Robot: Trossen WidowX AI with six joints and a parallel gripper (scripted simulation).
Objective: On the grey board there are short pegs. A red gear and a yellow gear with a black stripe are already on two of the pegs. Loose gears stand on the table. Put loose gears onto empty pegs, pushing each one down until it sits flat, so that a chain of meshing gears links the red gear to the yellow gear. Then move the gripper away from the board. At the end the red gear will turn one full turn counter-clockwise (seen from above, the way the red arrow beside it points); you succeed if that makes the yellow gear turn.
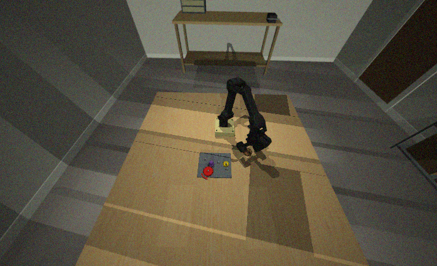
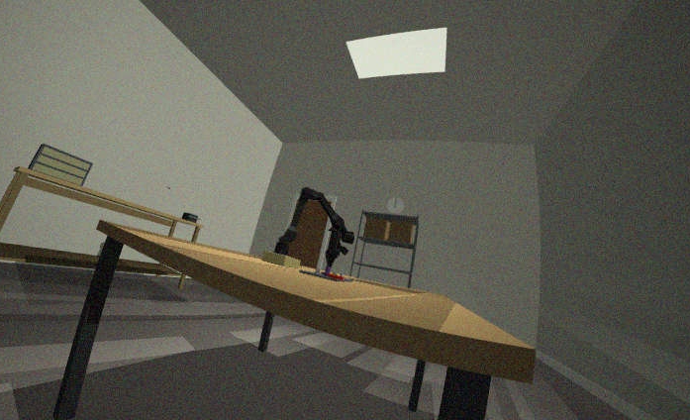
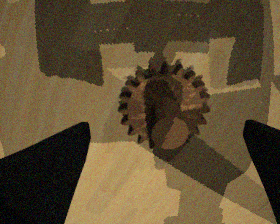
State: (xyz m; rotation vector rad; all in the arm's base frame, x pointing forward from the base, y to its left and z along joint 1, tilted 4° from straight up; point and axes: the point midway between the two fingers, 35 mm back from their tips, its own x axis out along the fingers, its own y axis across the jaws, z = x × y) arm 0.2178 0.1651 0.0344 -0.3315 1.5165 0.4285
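My gripper tip is now 20 mm above the brown gear. Also, from my gripper tip: red gear (260 mm to the right, 150 mm ahead, 20 mm below); small purple gear (250 mm to the right, 100 mm ahead, 20 mm below).
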